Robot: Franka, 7 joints.
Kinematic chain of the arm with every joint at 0, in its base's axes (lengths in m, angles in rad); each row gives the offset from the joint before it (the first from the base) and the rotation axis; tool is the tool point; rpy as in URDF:
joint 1: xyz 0 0 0.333 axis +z
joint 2: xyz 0 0 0 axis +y
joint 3: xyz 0 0 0.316 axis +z
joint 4: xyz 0.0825 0 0 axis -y
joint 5: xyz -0.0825 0 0.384 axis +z
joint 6: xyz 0 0 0 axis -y
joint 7: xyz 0.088 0 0 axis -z
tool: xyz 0 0 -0.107 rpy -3.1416 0 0
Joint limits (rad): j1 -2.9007..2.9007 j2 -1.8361..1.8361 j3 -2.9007..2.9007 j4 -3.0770..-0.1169 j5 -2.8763..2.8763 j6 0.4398..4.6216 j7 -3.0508..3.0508
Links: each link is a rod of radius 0.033 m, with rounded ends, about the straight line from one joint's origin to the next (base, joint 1, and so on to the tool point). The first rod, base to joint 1, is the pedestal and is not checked.
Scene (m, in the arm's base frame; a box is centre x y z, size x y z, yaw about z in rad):
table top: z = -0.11
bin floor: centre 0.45 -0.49 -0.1 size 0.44 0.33 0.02 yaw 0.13
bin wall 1: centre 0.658 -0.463 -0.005 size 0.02 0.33 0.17 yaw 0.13
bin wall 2: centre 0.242 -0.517 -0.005 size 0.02 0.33 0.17 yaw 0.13
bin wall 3: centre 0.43 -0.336 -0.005 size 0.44 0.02 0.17 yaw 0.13
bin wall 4: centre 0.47 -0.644 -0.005 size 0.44 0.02 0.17 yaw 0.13
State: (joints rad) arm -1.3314 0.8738 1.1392 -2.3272 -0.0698 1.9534 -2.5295
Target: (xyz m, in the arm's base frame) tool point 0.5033 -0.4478 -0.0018
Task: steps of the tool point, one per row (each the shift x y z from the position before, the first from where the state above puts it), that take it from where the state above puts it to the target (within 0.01 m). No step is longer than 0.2 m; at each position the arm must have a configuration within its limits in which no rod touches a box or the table.
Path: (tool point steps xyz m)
1: 0.0699 -0.1285 0.0028
2: 0.0253 -0.1515 0.0050
3: -0.0237 -0.1580 0.0087
4: 0.0045 -0.0086 -0.0894
5: -0.0045 0.0086 -0.0984

